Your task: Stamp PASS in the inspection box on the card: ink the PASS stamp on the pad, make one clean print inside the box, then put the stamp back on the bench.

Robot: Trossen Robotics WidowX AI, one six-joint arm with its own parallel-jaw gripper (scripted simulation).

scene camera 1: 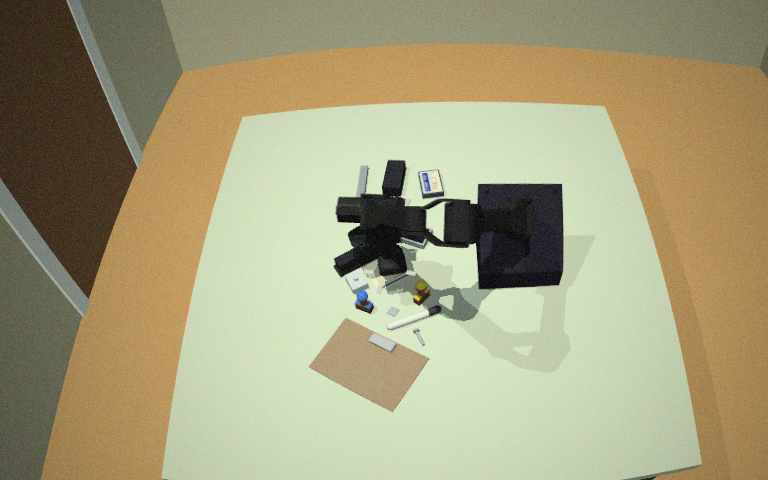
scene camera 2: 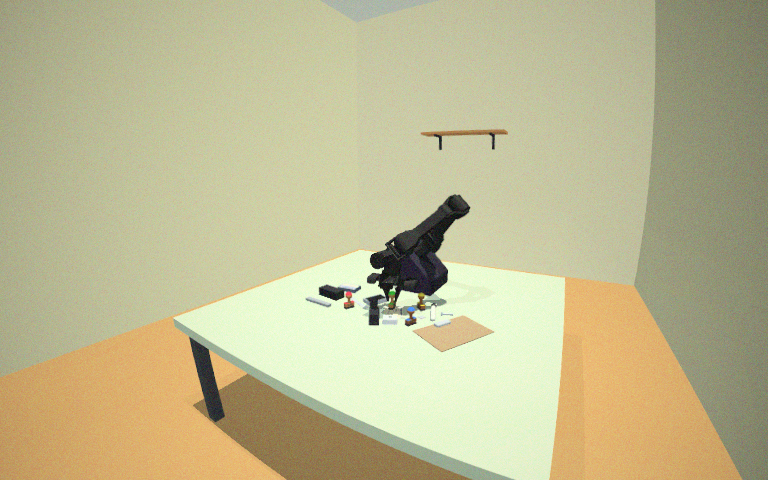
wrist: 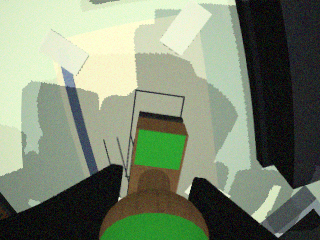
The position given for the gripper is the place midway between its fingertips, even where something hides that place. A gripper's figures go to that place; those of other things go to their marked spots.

Scene:
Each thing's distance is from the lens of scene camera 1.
gripper (scene camera 1: 389, 260): 1.45 m
brown clipboard (scene camera 1: 381, 370): 1.33 m
black block (scene camera 1: 349, 261): 1.46 m
black block (scene camera 1: 392, 185): 1.62 m

